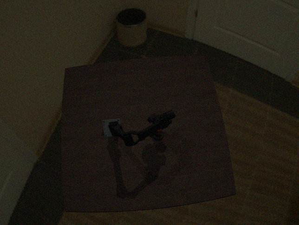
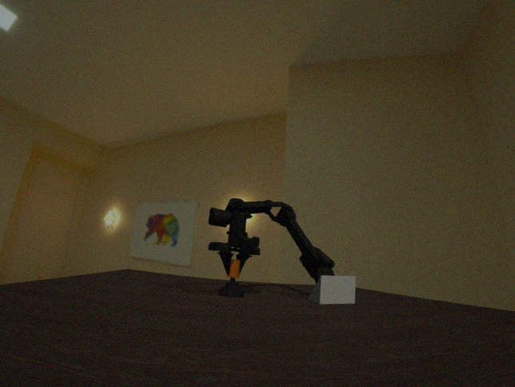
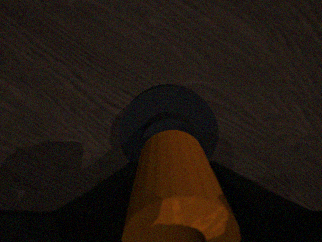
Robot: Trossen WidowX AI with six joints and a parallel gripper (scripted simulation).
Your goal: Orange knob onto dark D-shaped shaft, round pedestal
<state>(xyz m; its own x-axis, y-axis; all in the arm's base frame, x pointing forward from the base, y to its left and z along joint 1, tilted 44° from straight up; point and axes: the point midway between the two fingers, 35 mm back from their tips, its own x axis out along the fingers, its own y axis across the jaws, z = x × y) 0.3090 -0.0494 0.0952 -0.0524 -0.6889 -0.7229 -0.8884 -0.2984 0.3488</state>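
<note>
The orange knob is 20 mm above my gripper tip. Also, from my gripper tip: dark round pedestal (40 mm below).
</note>
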